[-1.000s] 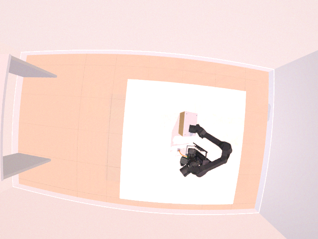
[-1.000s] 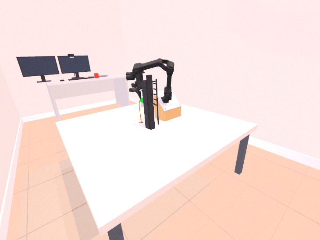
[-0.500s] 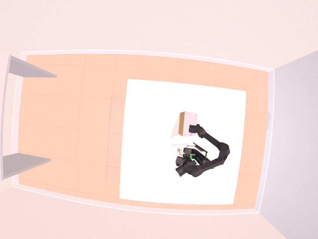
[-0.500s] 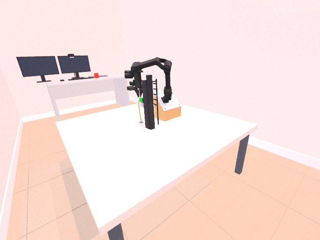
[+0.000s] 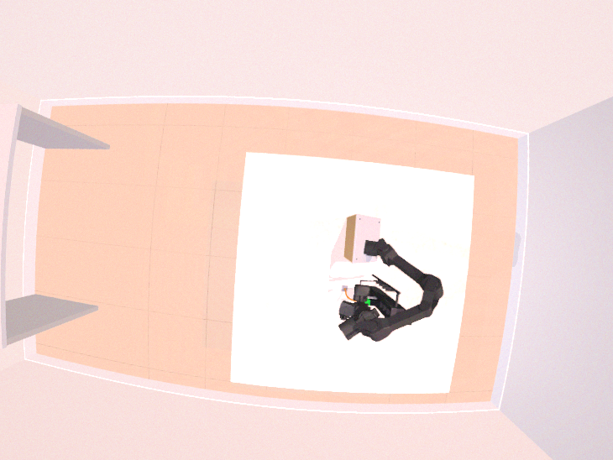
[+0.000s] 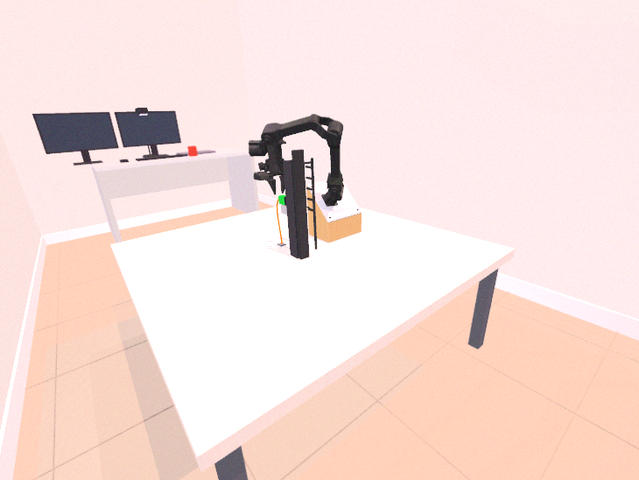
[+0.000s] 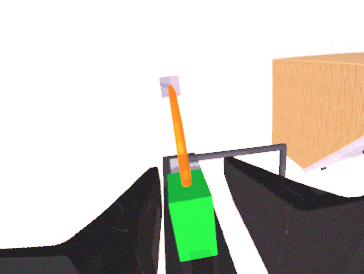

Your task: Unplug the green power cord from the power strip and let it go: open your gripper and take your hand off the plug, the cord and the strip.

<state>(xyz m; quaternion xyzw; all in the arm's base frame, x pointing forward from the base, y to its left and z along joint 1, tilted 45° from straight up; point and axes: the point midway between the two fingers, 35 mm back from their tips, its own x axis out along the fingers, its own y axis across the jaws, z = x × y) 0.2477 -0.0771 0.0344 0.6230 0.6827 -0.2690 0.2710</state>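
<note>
Now: the green plug 60 mm to the left of my gripper tip and 10 mm below it. From my gripper tip the other things lie so: grey anchor: 10 mm to the right, 230 mm below.
</note>
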